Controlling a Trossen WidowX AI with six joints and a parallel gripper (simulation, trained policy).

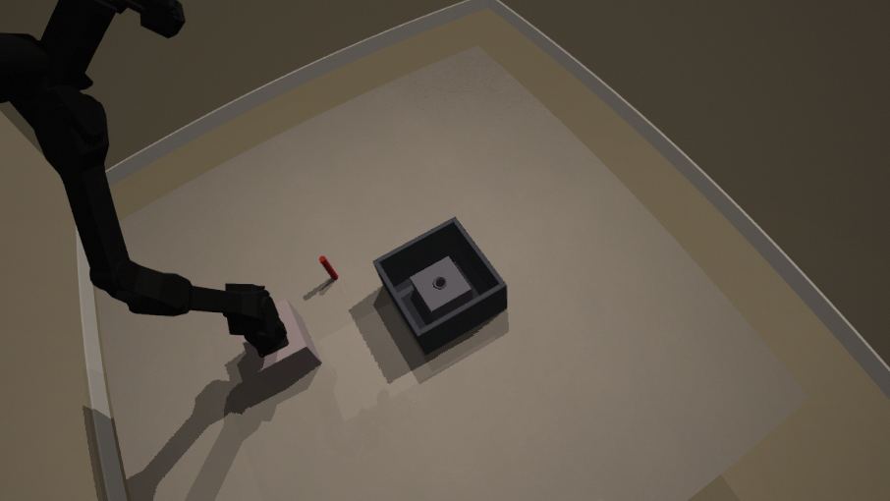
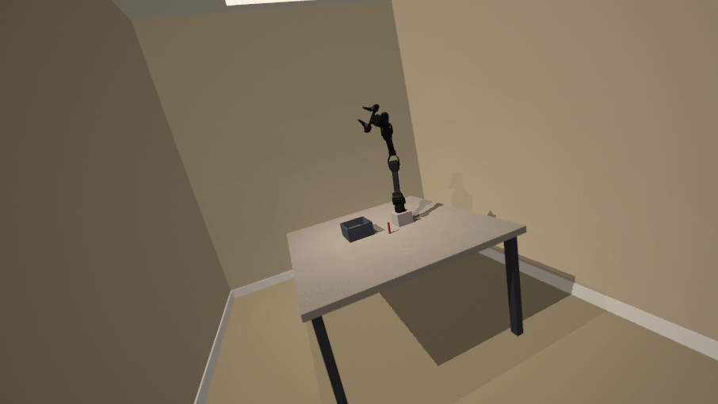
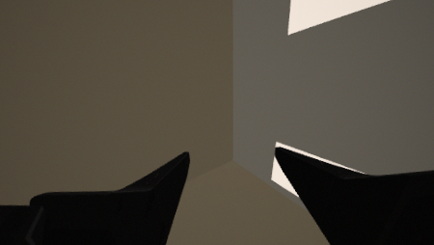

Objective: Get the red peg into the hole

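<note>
My gripper tip is now 1 cm past the red peg, 8 cm to the right of it and 79 cm above it. The rest, counted from my gripper tip: grey plate: 18 cm ahead, 8 cm to the right, 78 cm below; dark box: 18 cm ahead, 8 cm to the right, 80 cm below.
</note>
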